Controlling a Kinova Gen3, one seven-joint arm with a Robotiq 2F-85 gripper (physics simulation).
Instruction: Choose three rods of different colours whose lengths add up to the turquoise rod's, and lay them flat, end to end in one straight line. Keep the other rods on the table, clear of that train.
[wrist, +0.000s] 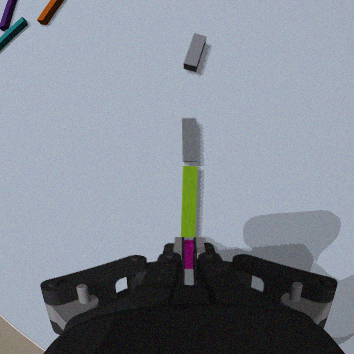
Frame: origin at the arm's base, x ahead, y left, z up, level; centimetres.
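Seen in the pictures: gripper, fingertip midpoint: (188, 248).
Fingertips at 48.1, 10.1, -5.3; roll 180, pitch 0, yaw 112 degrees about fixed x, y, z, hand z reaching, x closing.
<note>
Offsets run from my fingertips to a thing's top centre, as dx, dy, dz. "spot": to the spot under its first point.
My gripper (188, 248) is shut on a magenta rod @(+0.4, +0.1, +0.6) (189, 254), whose visible part lies in line with a lime green rod @(-3.4, -1.3, +0.6) (189, 201) just ahead of the fingertips. The far end of the magenta rod is at or very near the green rod's near end; whether they touch is hidden by the fingertips. A grey rod @(-7.4, -2.8, +0.6) (189, 140) lies beyond the green one, in line with it, with a very thin gap between them. Part of the turquoise rod @(spot: -12.9, -25.3, +0.0) (13, 33) shows at the upper left edge.
A second grey rod @(-14.3, -4.9, +0.6) (195, 52) lies slightly tilted beyond the line, apart from it. Parts of an orange rod @(-16.5, -21.4, +0.6) (50, 11) and a purple rod @(-16.3, -29.6, +0.6) (7, 14) show at the top left. The table's curved edge crosses the lower left corner.
</note>
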